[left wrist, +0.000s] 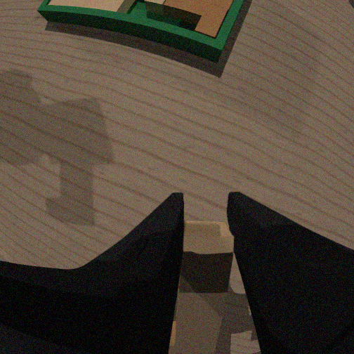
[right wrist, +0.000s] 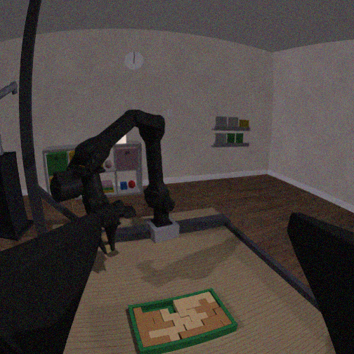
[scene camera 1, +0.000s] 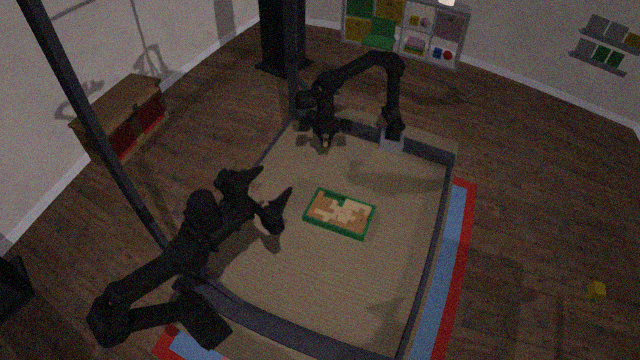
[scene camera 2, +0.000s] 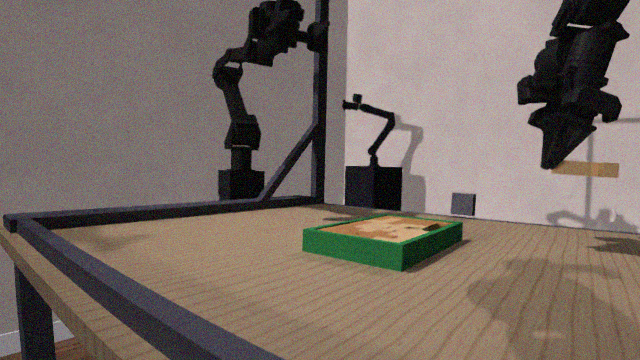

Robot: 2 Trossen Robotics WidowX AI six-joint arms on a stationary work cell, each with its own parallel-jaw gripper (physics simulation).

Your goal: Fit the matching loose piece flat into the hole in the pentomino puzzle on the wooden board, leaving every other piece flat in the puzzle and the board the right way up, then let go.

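Frame: origin at the left arm's base, x ahead, y right, z down, level; metres.
Seen in the pictures: left gripper, between the fingertips: (scene camera 1: 325, 147) (scene camera 2: 546, 168); right gripper, between the fingertips: (scene camera 1: 276, 177) (scene camera 2: 310, 17); left arm's base, origin of its link: (scene camera 1: 392, 135); right arm's base, origin of its link: (scene camera 1: 202, 322) (scene camera 2: 241, 170).
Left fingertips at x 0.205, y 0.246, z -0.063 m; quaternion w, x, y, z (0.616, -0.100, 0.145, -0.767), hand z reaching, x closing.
Pixels of each thing's top centre, then the offset from my left fingertips to it. Level surfaces: height alone.
- green-rimmed board, centre of its top: (scene camera 2: 391, 225) (scene camera 1: 340, 211) dy -0.096, dx +0.205, dz +0.087 m
- loose tan piece, centre of its top: (scene camera 2: 584, 160) dy -0.001, dx -0.050, dz -0.013 m
- wooden table, height of its surface: dz +0.116 m
A green-rimmed board (scene camera 1: 332, 229) (scene camera 2: 350, 251) (left wrist: 135, 25) (right wrist: 187, 341) lies on the table, holding flat tan and brown pieces. A hole (scene camera 1: 335, 198) (scene camera 2: 431, 227) (left wrist: 170, 15) (right wrist: 162, 306) shows along its rim. My left gripper (scene camera 1: 326, 142) (scene camera 2: 549, 167) (left wrist: 205, 202) (right wrist: 109, 251) is shut on the loose tan piece (scene camera 2: 587, 169) (left wrist: 207, 237) and holds it above the table, beside the board. Fingers hide part of the piece in the left wrist view. My right gripper (scene camera 1: 276, 179) (right wrist: 198, 224) is open and empty, above the table at the board's left in scene camera 1.
The wooden table (scene camera 1: 320, 280) (scene camera 2: 225, 275) has a raised dark frame (scene camera 1: 300, 334) (scene camera 2: 140, 312) along its edges. A dark upright post (scene camera 2: 321, 100) rises from the frame at the back in scene camera 2.
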